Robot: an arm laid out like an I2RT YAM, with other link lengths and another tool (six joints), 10 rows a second.
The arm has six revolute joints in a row. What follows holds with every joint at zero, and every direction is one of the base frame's. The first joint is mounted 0.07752 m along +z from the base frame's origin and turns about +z. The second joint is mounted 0.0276 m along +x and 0.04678 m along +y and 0.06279 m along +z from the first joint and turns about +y. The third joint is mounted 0.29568 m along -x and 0.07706 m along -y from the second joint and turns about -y. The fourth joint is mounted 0.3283 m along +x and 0.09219 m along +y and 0.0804 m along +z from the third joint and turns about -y. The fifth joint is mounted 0.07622 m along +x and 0.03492 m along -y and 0.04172 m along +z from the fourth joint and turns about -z. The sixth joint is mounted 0.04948 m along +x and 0.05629 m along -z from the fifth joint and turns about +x. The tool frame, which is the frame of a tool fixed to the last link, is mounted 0.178 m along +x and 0.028 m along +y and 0.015 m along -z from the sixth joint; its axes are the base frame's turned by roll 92.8, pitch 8.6 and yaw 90 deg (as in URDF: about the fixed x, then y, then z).
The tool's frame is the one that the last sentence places.
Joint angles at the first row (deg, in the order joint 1, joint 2, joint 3, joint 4, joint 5, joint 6):
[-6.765, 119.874, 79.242, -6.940, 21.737, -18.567]
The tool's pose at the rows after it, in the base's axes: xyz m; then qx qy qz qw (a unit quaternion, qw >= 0):
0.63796, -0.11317, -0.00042, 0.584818, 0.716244, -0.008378, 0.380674
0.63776, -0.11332, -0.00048, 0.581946, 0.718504, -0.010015, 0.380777
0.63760, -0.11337, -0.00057, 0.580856, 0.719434, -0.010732, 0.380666
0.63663, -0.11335, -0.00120, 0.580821, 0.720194, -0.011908, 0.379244
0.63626, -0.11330, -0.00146, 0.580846, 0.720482, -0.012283, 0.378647
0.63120, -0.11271, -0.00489, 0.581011, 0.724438, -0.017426, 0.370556
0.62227, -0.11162, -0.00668, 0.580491, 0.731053, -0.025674, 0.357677
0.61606, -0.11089, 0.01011, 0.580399, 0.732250, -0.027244, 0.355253
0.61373, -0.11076, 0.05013, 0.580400, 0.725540, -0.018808, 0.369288
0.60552, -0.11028, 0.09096, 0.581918, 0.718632, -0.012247, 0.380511
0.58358, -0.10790, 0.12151, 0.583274, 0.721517, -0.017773, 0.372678
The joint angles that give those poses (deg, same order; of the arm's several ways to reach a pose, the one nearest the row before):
[-6.765, 119.875, 79.243, -7.158, 21.737, -19.092]
[-6.765, 119.874, 79.242, -7.158, 21.737, -19.551]
[-6.765, 119.875, 79.243, -7.180, 21.737, -19.726]
[-6.765, 119.874, 79.242, -7.399, 21.758, -19.748]
[-6.764, 119.874, 79.242, -7.486, 21.759, -19.748]
[-6.765, 119.875, 79.243, -8.666, 21.759, -19.769]
[-6.765, 119.437, 79.241, -10.960, 21.737, -19.901]
[-6.765, 117.143, 79.221, -13.584, 21.737, -19.923]
[-6.764, 112.640, 79.221, -16.077, 21.781, -19.878]
[-6.765, 107.788, 79.243, -19.376, 21.933, -19.617]
[-6.743, 103.176, 79.417, -25.364, 22.064, -19.464]

